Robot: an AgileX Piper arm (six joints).
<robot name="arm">
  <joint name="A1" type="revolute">
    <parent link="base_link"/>
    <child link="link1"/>
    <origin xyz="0 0 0.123"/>
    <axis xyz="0 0 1"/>
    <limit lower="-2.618" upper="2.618"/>
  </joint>
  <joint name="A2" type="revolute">
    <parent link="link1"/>
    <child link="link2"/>
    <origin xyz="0 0 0" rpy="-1.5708 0 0"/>
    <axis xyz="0 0 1"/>
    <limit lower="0" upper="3.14"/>
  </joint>
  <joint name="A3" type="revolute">
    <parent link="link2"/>
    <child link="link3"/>
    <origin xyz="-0.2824 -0.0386 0"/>
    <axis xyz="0 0 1"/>
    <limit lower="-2.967" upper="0"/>
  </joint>
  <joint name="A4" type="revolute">
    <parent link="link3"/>
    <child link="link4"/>
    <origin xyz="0.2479 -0.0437 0" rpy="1.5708 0 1.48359"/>
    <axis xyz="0 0 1"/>
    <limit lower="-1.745" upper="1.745"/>
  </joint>
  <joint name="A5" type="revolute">
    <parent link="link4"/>
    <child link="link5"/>
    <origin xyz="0 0 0" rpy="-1.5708 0 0"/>
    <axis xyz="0 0 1"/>
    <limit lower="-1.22" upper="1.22"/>
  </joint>
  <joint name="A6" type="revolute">
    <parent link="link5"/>
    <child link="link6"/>
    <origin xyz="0 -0.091 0" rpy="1.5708 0 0"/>
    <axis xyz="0 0 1"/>
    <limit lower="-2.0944" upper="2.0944"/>
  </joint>
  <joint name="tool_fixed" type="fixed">
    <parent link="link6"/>
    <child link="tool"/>
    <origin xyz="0 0 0"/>
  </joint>
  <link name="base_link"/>
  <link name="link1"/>
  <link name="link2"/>
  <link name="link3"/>
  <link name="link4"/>
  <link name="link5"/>
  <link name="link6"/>
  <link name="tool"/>
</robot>
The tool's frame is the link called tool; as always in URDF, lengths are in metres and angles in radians.
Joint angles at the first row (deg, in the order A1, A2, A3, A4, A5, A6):
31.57 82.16 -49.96 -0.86 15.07 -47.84
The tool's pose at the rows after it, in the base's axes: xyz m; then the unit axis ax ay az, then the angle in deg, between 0 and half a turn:
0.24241, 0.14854, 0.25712, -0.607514, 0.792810, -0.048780, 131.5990
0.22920, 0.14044, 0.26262, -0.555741, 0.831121, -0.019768, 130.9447
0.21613, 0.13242, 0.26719, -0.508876, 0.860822, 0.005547, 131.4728
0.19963, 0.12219, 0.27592, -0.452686, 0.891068, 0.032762, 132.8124
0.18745, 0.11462, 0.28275, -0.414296, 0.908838, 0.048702, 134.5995
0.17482, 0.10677, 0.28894, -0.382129, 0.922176, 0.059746, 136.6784
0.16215, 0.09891, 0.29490, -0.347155, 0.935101, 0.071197, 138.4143
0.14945, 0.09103, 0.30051, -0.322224, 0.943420, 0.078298, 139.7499
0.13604, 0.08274, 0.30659, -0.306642, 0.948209, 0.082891, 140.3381
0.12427, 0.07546, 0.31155, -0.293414, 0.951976, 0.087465, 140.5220
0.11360, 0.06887, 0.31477, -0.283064, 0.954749, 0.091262, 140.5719
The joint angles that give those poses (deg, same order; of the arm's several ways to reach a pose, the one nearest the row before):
31.57 78.38 -47.38 -0.86 15.30 -42.62
31.57 74.66 -45.32 -0.74 16.56 -35.35
31.57 71.10 -43.72 -0.63 19.08 -29.11
31.57 66.46 -42.74 -0.63 23.95 -21.83
31.57 63.20 -42.63 -0.63 28.70 -17.02
31.57 59.99 -42.63 -0.63 33.80 -13.06
31.57 56.78 -42.63 -0.63 38.50 -8.82
31.57 53.57 -42.63 -0.63 42.86 -5.85
31.57 50.08 -42.63 -0.63 46.81 -4.01
31.57 46.98 -42.63 -0.63 49.96 -2.47
31.57 44.18 -42.46 -0.63 52.54 -1.26

